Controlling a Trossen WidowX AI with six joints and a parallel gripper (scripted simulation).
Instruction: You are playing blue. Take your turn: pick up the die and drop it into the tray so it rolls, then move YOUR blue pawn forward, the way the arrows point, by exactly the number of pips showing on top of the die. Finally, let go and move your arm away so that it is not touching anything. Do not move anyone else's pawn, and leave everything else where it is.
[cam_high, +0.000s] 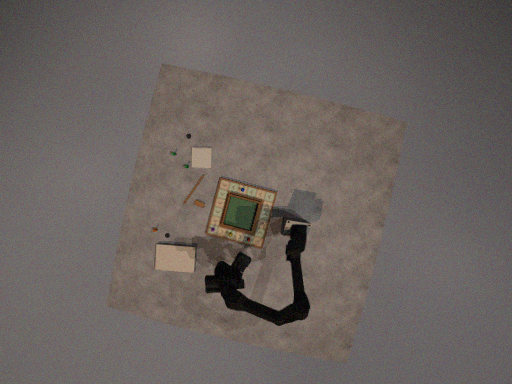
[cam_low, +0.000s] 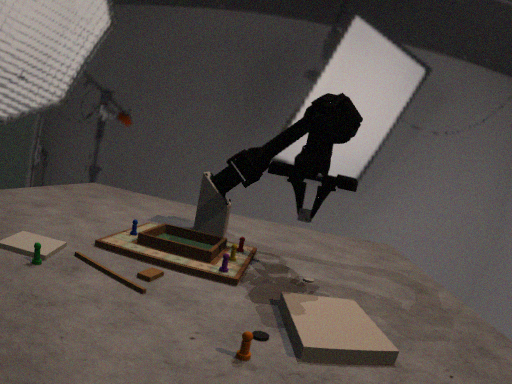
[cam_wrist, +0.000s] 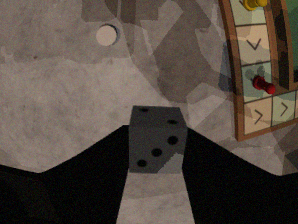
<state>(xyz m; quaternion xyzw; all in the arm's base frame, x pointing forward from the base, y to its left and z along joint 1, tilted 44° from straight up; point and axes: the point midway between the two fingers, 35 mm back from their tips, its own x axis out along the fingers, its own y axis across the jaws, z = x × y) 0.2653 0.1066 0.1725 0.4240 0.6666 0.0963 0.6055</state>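
Now: the blue pawn 36 cm to the right of my gripper tip and 9 cm below it. Also, from my gripper tip: red pawn (5 cm behind, 12 cm to the right, 9 cm below); then grey die (right at my gripper tip); then yellow pawn (4 cm ahead, 14 cm to the right, 9 cm below).
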